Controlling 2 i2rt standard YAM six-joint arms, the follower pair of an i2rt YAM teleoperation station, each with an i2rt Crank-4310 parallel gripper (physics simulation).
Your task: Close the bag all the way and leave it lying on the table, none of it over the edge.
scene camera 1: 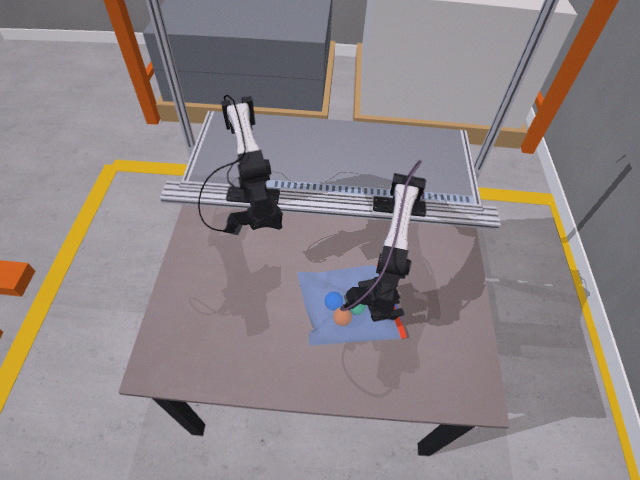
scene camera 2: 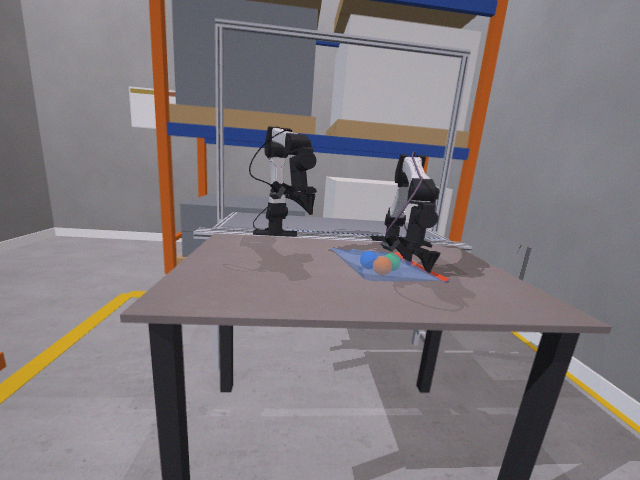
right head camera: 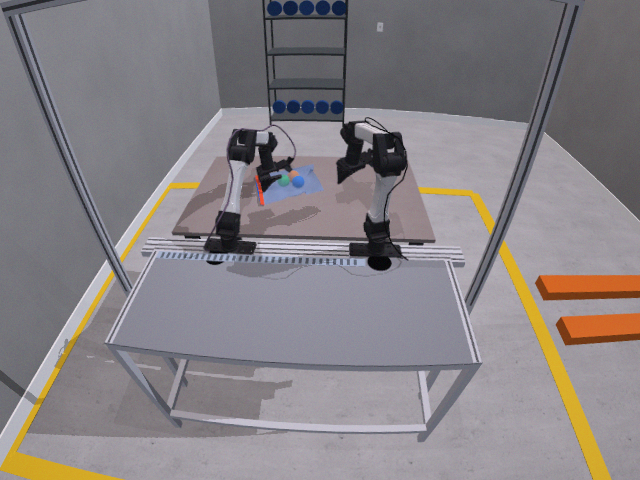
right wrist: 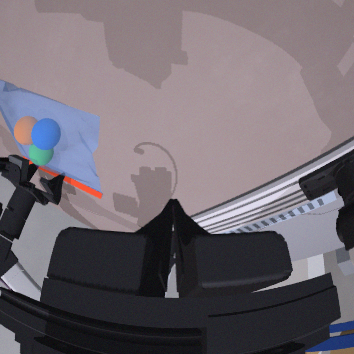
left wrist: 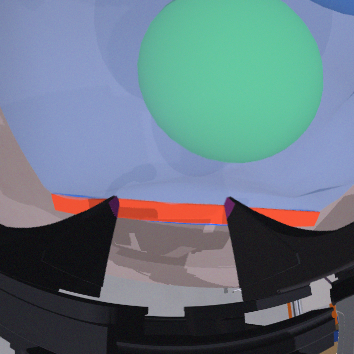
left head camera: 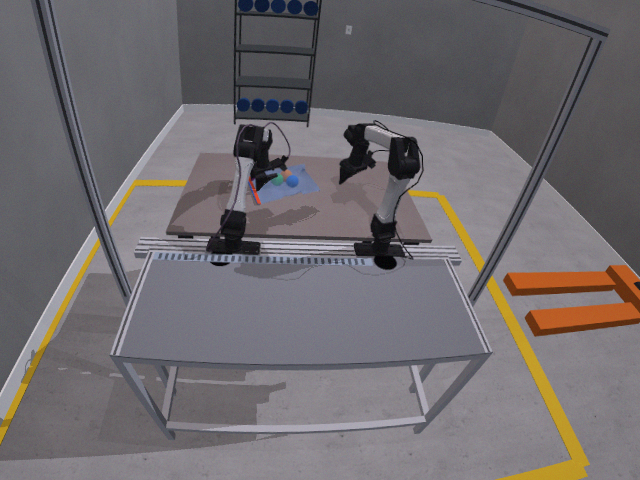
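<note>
The translucent blue bag point(left head camera: 289, 196) point(scene camera 1: 315, 289) point(left wrist: 60, 125) point(right wrist: 77, 130) lies flat on the table with a red strip point(scene camera 1: 401, 329) point(scene camera 2: 439, 276) point(left wrist: 172, 211) point(right wrist: 85, 189) along one end. Thin blue lines show beside parts of the strip; how far it is closed is unclear. A green ball point(scene camera 1: 357, 308) point(left wrist: 230, 80), a blue ball point(scene camera 1: 333, 300) and an orange ball point(scene camera 1: 342, 316) show at the bag's middle. My left gripper point(left wrist: 171, 199) is open, its fingertips spread along the strip. My right gripper point(left head camera: 340, 182) point(scene camera 2: 311, 212) point(right wrist: 173, 201) is shut and empty, above the table away from the bag.
The brown table point(scene camera 1: 206, 372) point(scene camera 2: 258, 307) extends beyond the bag on all sides. The metal rail point(left head camera: 305, 248) point(scene camera 1: 330, 206) with both arm bases runs along the table's edge. The left arm hangs over the strip end and hides part of it in scene camera 1.
</note>
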